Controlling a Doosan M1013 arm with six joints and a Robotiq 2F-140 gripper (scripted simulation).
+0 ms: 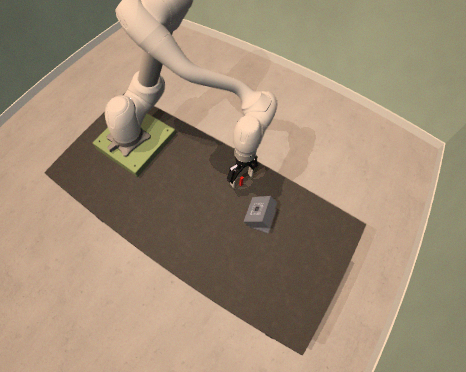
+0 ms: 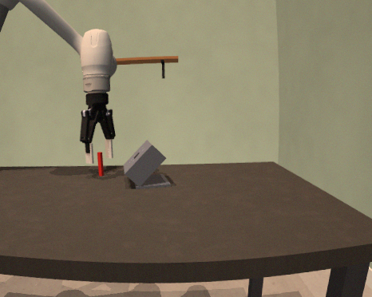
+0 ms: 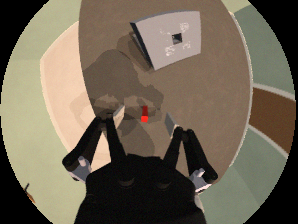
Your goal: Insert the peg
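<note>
My hand is 4 cm above the red peg.
</note>
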